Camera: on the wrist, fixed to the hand. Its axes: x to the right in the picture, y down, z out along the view.
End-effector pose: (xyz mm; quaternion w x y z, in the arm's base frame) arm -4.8 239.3 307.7 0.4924 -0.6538 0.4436 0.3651
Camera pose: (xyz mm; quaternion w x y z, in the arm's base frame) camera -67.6 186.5 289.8 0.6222 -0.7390 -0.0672 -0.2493
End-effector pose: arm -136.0 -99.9 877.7 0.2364 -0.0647 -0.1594 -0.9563
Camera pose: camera -110.4 -177.2 857.1 0.5040 -0.2206 0.2474 0.7976
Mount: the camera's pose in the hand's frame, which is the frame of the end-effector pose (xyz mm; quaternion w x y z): 6.7 71.2 -44.1 0.6687 0.1290 0.1237 -0.7217
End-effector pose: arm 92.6 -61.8 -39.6 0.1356 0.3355 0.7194 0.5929
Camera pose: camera 84.4 -86.0 40.4 0.3863 -0.3507 0.8165 0.2473
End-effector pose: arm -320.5 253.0 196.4 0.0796 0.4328 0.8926 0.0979
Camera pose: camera -280.7 296.8 256.1 0.0424 0.3566 -0.9317 0.0536
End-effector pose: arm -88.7 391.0 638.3 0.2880 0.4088 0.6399 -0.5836
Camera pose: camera -26.1 434.5 603.0 0.3605 0.0791 -0.6832 0.6301
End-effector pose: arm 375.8 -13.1 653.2 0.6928 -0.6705 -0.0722 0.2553
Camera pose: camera 382.8 -51.5 578.8 0.7430 -0.3385 -0.4136 -0.4029
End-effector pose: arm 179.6 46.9 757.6 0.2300 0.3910 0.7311 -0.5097
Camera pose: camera 235.8 102.4 728.9 0.3549 0.1735 -0.7338 0.5528
